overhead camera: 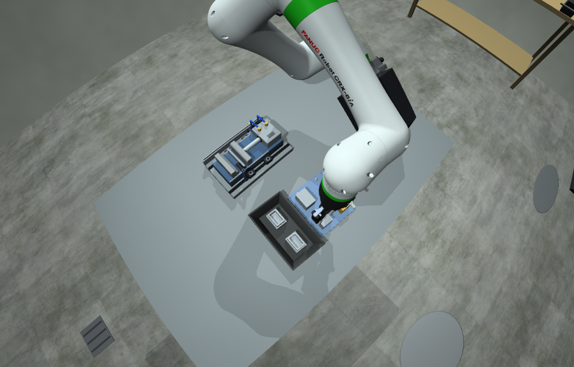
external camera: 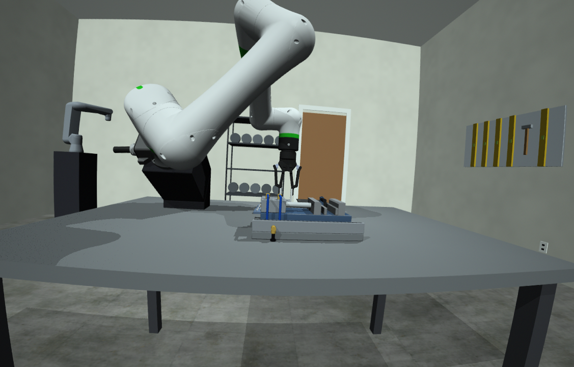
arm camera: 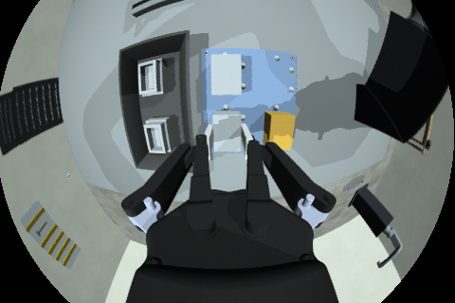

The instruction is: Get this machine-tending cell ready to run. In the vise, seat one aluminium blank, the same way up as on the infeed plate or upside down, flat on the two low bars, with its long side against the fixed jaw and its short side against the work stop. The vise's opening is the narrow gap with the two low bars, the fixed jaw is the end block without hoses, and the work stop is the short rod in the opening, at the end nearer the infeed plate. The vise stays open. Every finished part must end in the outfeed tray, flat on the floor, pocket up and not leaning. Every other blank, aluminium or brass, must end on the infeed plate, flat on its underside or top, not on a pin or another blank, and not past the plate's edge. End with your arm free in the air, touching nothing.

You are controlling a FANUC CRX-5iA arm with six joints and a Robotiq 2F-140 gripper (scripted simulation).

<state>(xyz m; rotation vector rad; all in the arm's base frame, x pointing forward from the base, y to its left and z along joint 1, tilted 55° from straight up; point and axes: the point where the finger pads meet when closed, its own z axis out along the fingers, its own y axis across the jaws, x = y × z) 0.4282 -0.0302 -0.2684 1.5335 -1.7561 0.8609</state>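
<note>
Now: the aluminium blank 40 mm below my hand. Also, from my hand: brass blank 90 mm behind, 40 mm below, 10 mm to the left; vise 360 mm to the right, 20 mm below, 10 mm ahead.
</note>
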